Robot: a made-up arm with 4 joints.
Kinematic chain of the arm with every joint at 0, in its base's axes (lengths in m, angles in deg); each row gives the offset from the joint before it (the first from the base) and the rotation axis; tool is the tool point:
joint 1: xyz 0 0 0.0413 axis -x
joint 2: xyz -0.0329 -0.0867 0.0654 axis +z
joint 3: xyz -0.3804 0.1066 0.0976 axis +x
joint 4: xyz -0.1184 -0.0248 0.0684 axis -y
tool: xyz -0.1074 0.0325 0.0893
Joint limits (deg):
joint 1: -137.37..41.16
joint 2: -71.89..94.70
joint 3: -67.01..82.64
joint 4: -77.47..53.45
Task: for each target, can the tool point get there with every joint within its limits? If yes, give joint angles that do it. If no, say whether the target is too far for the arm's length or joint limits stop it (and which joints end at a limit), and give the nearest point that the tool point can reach.
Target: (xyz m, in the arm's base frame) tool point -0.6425 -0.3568 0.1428
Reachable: yes | joints -33.15 20.00 24.62 15.74
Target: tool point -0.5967 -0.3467 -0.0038
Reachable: yes | joints -122.23 -2.01 -32.36 -18.84
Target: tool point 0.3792 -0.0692 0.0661
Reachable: no: joint limits stop it (at a limit: joint 2, joint 3, joint 4) | nearest point 0.1046 -0.4479 0.2018 | short by 0.487 m
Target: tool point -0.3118 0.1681 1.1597
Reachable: no: too far | nearest point -0.1930 0.0903 0.6419 | short by 0.537 m
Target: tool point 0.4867 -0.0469 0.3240
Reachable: no: joint limits stop it (at a limit: joint 2, joint 3, joint 4) | nearest point 0.1046 -0.0779 0.5107 | short by 0.426 m
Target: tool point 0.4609 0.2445 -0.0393
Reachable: no: joint limits stop it (at a limit: joint 1, joint 2, joint 3, joint 4) | nearest point 0.1046 0.4652 -0.0584 | short by 0.420 m
